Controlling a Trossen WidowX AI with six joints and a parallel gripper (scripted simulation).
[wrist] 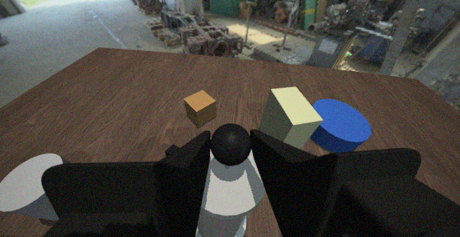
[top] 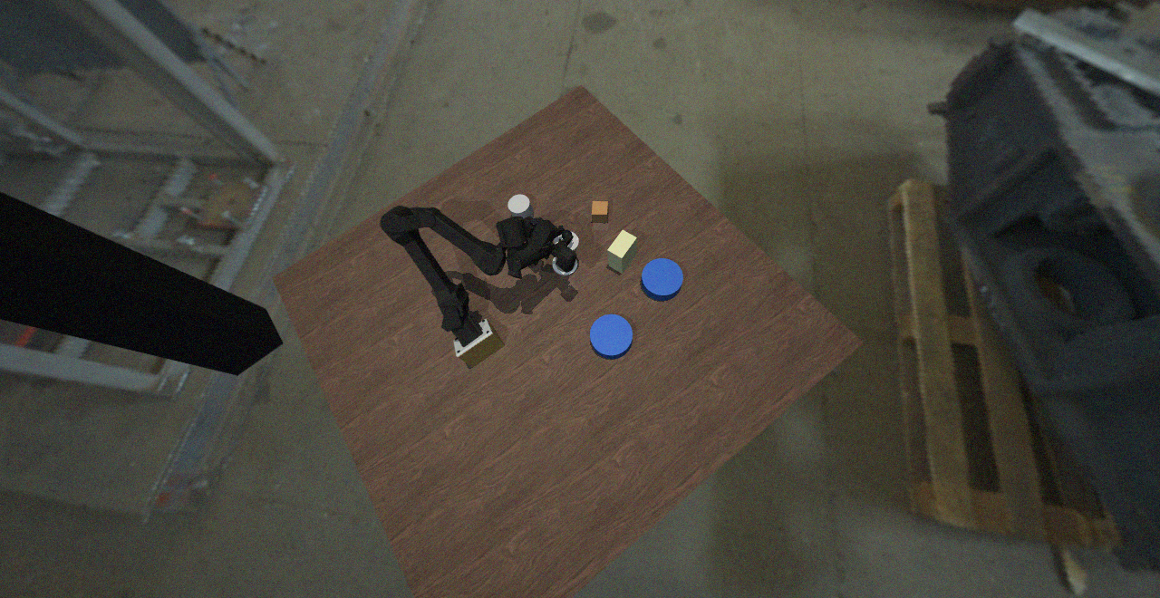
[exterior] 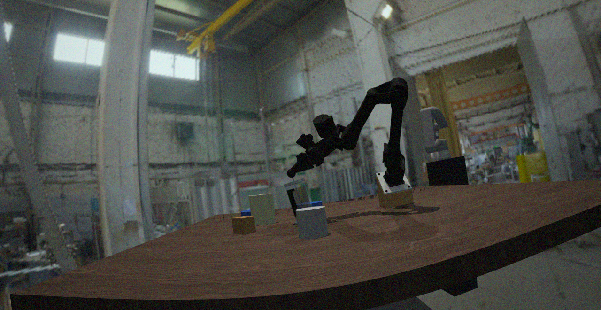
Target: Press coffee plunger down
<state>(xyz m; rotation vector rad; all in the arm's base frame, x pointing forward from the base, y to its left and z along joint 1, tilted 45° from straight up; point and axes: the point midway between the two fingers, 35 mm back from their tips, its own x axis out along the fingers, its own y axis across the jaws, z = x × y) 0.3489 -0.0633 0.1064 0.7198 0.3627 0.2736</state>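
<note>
The coffee press lies 1 cm behind my gripper tip, 2 cm to the left of it and 8 cm below it. The rest, counted from my gripper tip: pale yellow block (11 cm ahead, 10 cm to the right, 12 cm below); then orange cube (17 cm ahead, 7 cm to the left, 15 cm below).
</note>
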